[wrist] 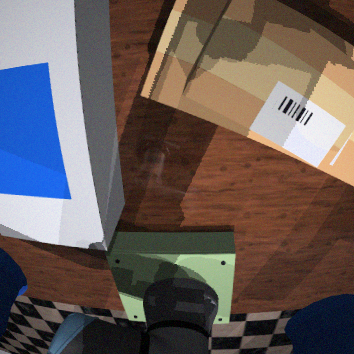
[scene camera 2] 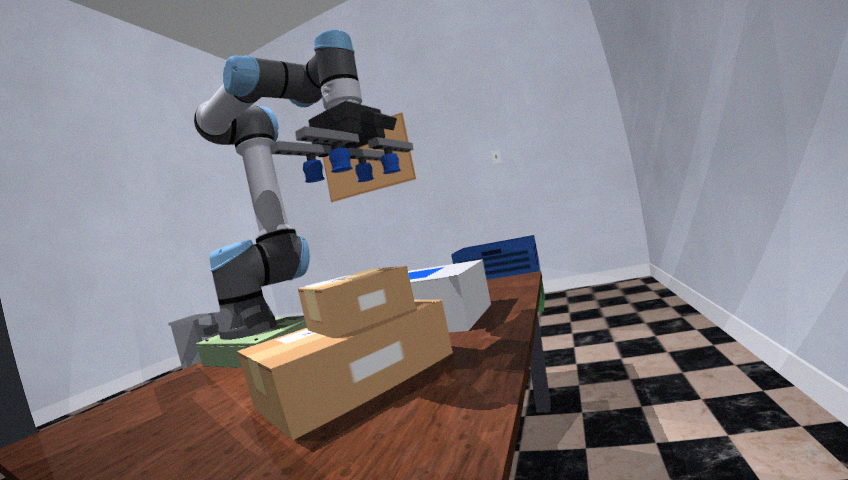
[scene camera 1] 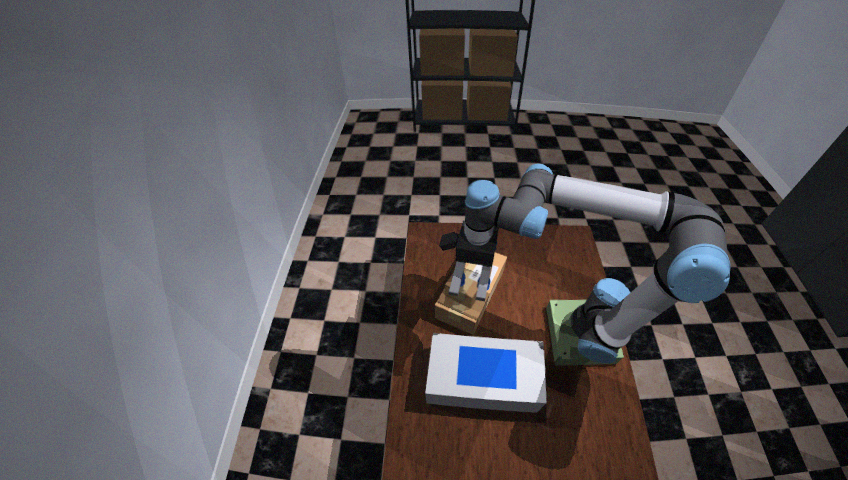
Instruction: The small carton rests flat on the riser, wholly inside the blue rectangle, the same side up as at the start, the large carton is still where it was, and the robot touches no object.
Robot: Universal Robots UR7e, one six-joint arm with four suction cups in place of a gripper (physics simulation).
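Places are measured from the arm's base along level axes (x down, y right, z back), in millimetres.
Pixels of known places: end effector, tool point: point(wrist: 163, 242) point(scene camera 2: 355, 175); arm's base, origin of the base link: point(wrist: 180, 300) point(scene camera 2: 248, 330).
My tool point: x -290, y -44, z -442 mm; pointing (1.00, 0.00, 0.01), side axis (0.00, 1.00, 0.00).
Observation:
Ahead of a thing's pixels: the offset from my tool point to its top centre. Level surfaces: height alone.
The small carton {dx +178, dy +83, dz -20 mm} point(scene camera 1: 469, 286) point(scene camera 2: 357, 304) point(wrist: 235, 100) lies flat on top of the large carton point(scene camera 1: 455, 317) point(scene camera 2: 333, 386) point(wrist: 164, 75), with a barcode label on its top. The large carton rests on the table. The white riser {dx +230, dy -210, dz +95 mm} point(scene camera 1: 442, 368) point(scene camera 2: 471, 291) point(wrist: 92, 100) stands beside the cartons, and the blue rectangle {dx +230, dy -210, dz +95 mm} point(scene camera 1: 486, 367) point(scene camera 2: 426, 273) point(wrist: 30, 130) on its top is bare. My gripper point(scene camera 1: 471, 279) point(scene camera 2: 352, 167) is open; its four blue cups hang in the air well above the small carton, touching nothing. Two cups show partly at the lower corners of the wrist view.
The green base plate point(scene camera 1: 562, 315) point(scene camera 2: 220, 355) point(wrist: 222, 287) under the arm stands near the riser's corner on the wooden table {dx +350 mm} point(scene camera 1: 547, 261) point(scene camera 2: 148, 428). A blue crate point(scene camera 2: 511, 255) stands behind the riser. A shelf rack point(scene camera 1: 470, 20) with boxes stands by the wall.

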